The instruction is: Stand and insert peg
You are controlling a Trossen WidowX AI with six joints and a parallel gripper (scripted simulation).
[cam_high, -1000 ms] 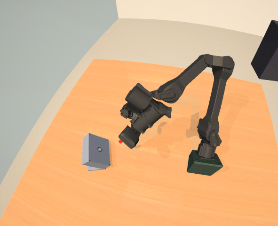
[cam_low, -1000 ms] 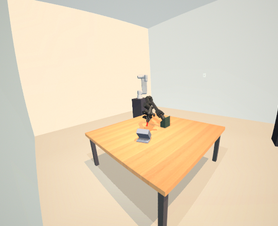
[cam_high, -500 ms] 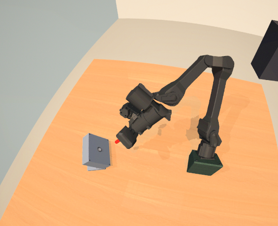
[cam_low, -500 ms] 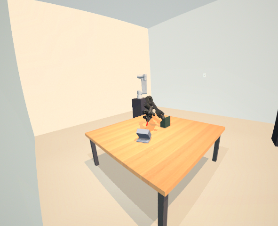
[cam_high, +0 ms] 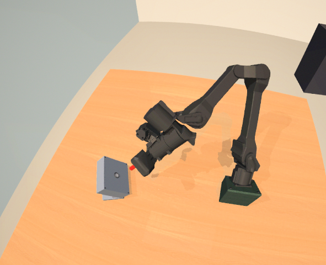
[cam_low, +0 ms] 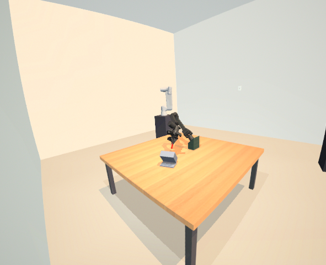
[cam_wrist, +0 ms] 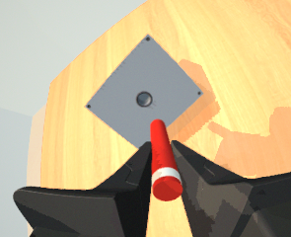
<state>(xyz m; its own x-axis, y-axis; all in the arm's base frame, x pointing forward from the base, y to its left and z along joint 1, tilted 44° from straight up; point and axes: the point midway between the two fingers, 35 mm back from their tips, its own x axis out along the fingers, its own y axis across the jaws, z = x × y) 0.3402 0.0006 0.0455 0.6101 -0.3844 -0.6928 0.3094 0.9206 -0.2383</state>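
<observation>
Now: the grey sloped panel 110 mm ahead of my gripper tip, 30 mm to the left of it and 80 mm below it. Also, from my gripper tip: red peg: 10 mm behind, 10 mm above.
</observation>
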